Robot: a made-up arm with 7 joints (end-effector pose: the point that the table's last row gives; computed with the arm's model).
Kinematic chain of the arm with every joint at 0, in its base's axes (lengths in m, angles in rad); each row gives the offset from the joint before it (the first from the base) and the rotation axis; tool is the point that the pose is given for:
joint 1: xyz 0 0.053 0 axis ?
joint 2: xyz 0 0.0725 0 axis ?
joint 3: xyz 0 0 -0.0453 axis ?
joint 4: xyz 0 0 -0.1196 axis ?
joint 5: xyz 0 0 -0.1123 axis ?
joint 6: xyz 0 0 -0.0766 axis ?
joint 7: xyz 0 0 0 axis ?
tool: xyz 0 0 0
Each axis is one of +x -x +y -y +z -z.
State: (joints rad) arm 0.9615 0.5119 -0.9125 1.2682 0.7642 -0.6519 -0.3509
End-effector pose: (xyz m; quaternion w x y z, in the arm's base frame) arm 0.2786 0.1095 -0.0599 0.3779 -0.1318 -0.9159 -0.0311
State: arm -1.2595 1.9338 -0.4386 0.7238 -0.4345 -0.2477 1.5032
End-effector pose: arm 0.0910 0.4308 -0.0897 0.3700 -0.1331 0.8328 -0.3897
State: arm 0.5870 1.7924 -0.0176 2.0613 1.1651 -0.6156 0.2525
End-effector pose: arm 0.1311 0.2002 0.1038 0.1584 0.0134 -0.8549 -0.4938
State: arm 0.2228 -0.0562 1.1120 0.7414 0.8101 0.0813 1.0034
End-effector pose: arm 0.1236 0.2226 -0.2900 0.4095 -0.3138 -0.6982 0.4963
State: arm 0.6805 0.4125 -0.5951 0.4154 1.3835 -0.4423 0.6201
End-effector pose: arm 0.2545 0.2217 -0.2141 0.6386 -0.2305 -0.7226 0.1299
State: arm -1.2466 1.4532 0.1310 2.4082 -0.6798 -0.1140 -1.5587
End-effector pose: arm 0.0528 0.1518 -0.1145 0.2365 0.2168 -0.9151 -0.2441
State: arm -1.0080 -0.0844 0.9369 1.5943 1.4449 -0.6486 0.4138
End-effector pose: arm -0.0864 0.2636 -0.1868 0.4343 0.2873 -0.7188 0.4607
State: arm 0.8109 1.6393 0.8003 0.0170 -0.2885 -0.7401 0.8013
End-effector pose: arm -0.0177 0.4783 0.0199 0.5840 0.5169 -0.6235 -0.0551
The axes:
joint 1: -y
joint 2: +x
joint 3: +z
joint 4: -y
joint 5: +z
joint 6: +y
joint 7: -x

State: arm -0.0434 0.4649 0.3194 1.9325 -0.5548 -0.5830 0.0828
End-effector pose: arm 0.1649 0.2190 -0.0700 0.2781 0.3620 -0.7933 -0.4028
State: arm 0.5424 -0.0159 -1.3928 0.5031 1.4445 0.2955 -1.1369
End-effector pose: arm 0.1836 0.0306 -0.2734 0.9345 0.3097 -0.1748 0.0166
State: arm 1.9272 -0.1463 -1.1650 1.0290 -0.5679 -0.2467 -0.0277
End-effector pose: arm 0.2006 -0.0599 0.1429 0.2063 -0.3405 0.7367 0.5466
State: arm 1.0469 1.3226 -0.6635 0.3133 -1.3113 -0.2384 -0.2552
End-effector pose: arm 0.1263 0.4507 -0.0200 0.4675 0.7001 0.0041 -0.5397
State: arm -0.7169 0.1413 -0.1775 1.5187 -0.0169 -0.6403 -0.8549
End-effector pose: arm 0.0232 0.1171 -0.2559 0.7142 0.2400 -0.6299 0.1883
